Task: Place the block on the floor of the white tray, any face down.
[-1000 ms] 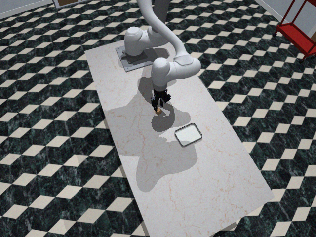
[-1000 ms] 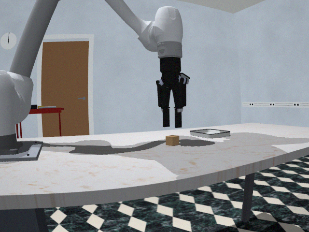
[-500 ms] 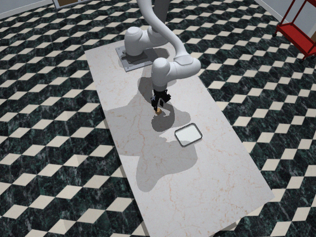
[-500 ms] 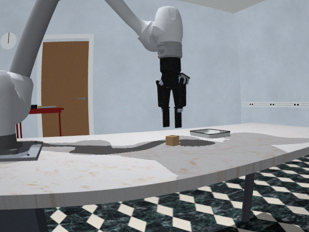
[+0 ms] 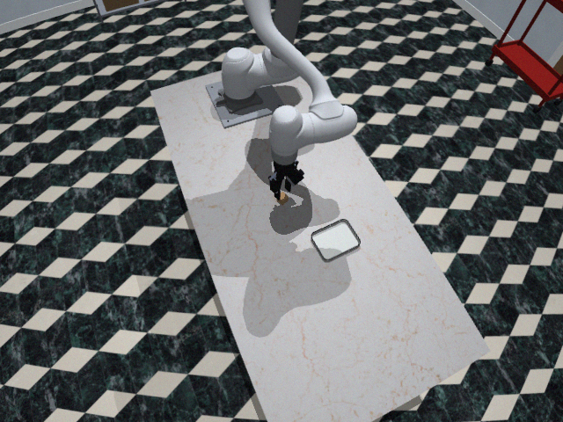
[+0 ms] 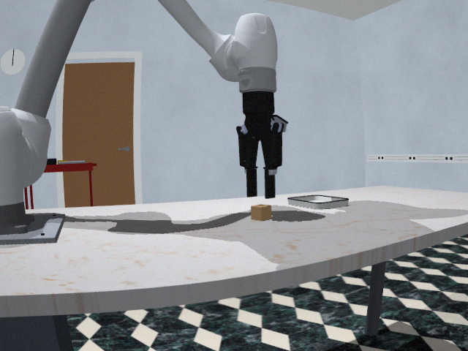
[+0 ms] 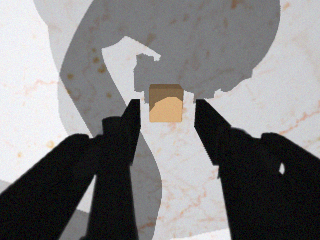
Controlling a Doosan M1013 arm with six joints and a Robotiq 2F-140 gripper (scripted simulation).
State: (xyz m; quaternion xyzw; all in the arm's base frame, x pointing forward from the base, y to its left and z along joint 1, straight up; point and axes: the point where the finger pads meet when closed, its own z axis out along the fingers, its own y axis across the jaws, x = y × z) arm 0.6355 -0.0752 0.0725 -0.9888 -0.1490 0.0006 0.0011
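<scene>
Right now my hand is 7 cm above the tan block. Round my hand: white tray: 26 cm ahead, 11 cm to the left, 7 cm below.
</scene>
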